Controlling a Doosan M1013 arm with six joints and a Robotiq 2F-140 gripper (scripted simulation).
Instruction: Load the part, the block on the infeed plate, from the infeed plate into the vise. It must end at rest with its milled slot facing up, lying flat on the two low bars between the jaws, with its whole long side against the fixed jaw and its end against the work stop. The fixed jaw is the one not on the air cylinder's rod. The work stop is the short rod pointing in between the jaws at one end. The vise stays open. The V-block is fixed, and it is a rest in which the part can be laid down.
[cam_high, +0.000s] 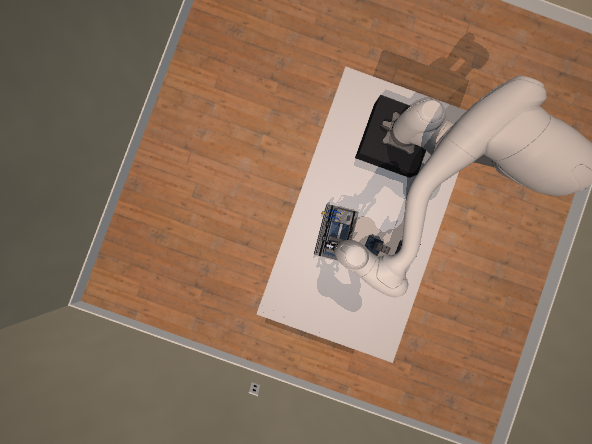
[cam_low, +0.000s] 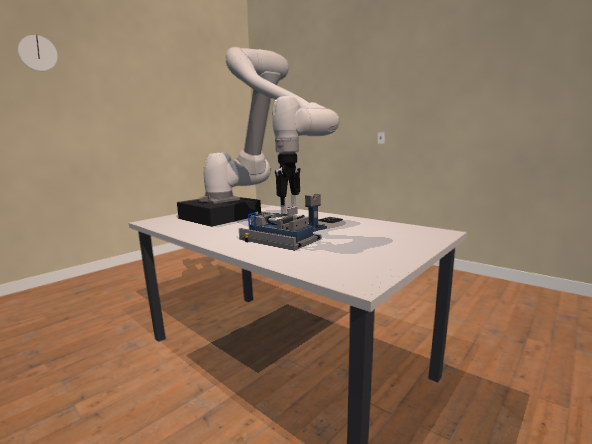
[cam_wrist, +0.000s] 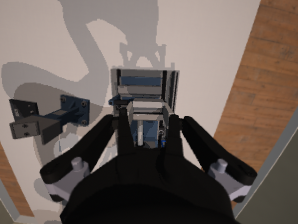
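The vise base is 7 cm behind my hand, 1 cm to the left of it and 12 cm below it. Also, from my hand: part (2 cm below).
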